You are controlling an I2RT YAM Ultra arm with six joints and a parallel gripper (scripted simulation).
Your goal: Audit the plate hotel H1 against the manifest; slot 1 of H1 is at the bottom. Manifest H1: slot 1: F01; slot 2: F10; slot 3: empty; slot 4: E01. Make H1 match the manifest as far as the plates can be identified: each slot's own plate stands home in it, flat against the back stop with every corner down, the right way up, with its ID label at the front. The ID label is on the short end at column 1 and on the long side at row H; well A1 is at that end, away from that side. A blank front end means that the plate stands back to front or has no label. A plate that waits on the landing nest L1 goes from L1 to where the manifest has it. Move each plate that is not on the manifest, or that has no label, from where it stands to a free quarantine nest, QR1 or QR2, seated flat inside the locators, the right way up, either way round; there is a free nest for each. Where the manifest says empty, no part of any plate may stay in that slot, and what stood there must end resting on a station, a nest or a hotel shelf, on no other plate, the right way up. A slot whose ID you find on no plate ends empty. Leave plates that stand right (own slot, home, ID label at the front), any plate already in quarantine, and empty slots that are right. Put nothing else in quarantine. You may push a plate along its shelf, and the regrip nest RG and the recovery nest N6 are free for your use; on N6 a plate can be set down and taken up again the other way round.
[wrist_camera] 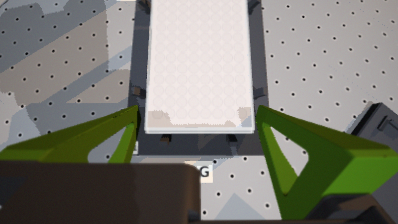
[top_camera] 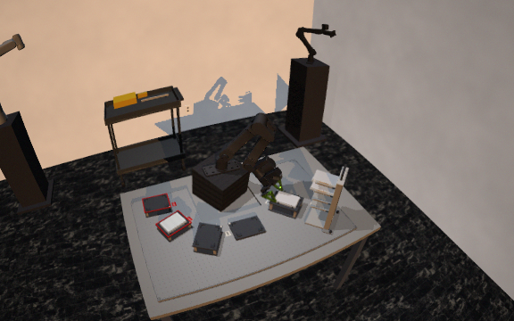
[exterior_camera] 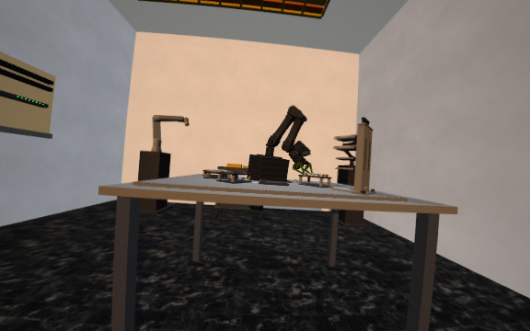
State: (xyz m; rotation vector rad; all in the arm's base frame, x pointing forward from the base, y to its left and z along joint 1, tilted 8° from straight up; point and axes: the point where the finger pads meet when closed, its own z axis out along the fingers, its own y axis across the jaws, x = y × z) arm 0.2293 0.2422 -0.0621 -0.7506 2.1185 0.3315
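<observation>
My gripper is now 4 cm short of the white plate and 3 cm to the right of it. Also, from my hand: A1 mark: 5 cm behind, 3 cm to the left, 1 cm below; dark regrip nest: 4 cm ahead, 3 cm to the left, 2 cm below; RG tag: 4 cm behind, 3 cm to the right, 7 cm below.
</observation>
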